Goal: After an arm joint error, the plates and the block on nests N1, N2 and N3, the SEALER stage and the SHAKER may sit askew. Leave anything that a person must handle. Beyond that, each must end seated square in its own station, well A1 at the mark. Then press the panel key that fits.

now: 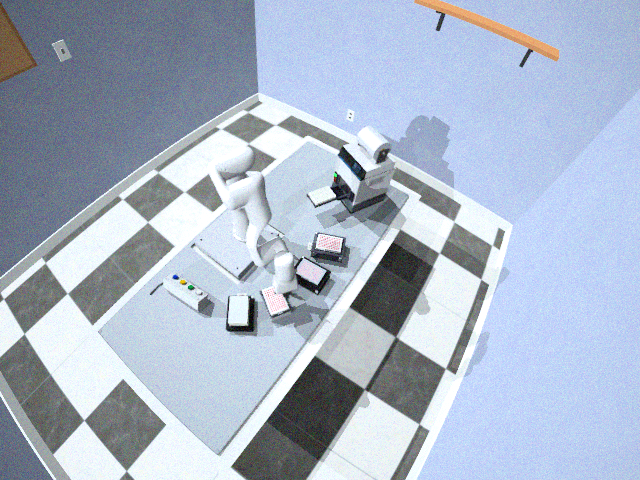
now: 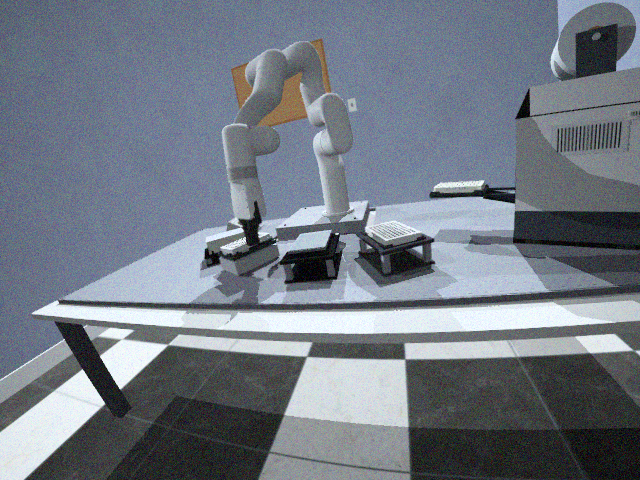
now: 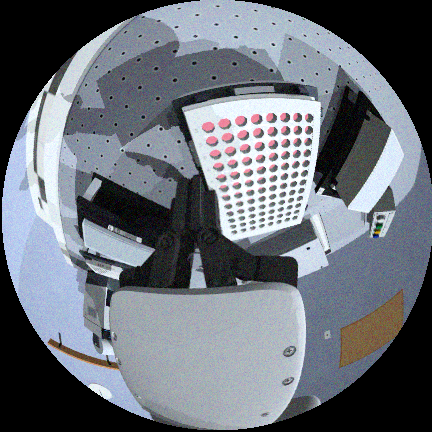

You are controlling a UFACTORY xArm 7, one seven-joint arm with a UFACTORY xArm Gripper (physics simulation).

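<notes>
A white well plate with pink wells (image 1: 275, 301) (image 2: 238, 246) (image 3: 257, 169) lies on a pale box-shaped station (image 2: 252, 262), turned askew to the dark frame under it. My gripper (image 1: 286, 292) (image 2: 251, 238) (image 3: 195, 188) is shut and empty, with its fingertips low against the plate's long side. A flat-topped plate (image 1: 310, 270) (image 2: 311, 240) (image 3: 111, 239) sits on a black nest beside it. Another pink-well plate (image 1: 329, 242) (image 2: 392, 231) sits on a legged nest. A white block (image 1: 238, 310) (image 3: 365, 169) rests on a black nest. A pale plate (image 1: 321, 195) (image 2: 459, 186) lies on the sealer's stage.
The sealer machine (image 1: 363, 175) (image 2: 578, 154) stands at the far end of the table. A key panel (image 1: 185, 290) (image 3: 379, 228) with coloured keys sits near the block. The arm's base plate (image 1: 227, 252) (image 2: 323, 219) lies behind the nests.
</notes>
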